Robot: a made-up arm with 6 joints. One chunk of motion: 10 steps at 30 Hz.
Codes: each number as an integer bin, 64 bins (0 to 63) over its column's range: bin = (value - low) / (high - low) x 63, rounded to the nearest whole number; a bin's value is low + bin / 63 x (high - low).
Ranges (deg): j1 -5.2..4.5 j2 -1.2..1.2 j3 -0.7..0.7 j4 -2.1..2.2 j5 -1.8..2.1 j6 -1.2..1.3
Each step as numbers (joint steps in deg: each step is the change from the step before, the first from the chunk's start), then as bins.
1 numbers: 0.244 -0.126 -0.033 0.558 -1.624 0.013
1 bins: 35 28 30 39 3 31
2 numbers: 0.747 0.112 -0.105 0.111 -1.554 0.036
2 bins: 39 34 27 32 4 31
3 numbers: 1.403 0.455 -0.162 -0.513 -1.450 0.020
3 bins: 43 43 24 23 6 31
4 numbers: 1.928 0.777 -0.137 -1.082 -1.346 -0.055
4 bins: 46 52 25 15 7 29
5 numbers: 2.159 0.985 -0.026 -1.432 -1.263 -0.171
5 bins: 48 57 30 10 9 26
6 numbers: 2.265 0.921 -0.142 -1.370 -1.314 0.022
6 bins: 48 56 25 11 8 31
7 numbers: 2.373 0.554 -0.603 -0.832 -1.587 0.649
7 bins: 49 46 4 19 3 47
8 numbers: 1.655 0.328 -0.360 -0.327 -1.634 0.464
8 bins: 45 40 15 26 3 42
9 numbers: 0.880 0.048 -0.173 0.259 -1.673 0.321
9 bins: 39 33 24 35 2 38
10 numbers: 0.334 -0.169 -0.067 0.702 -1.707 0.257
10 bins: 36 27 28 41 2 37
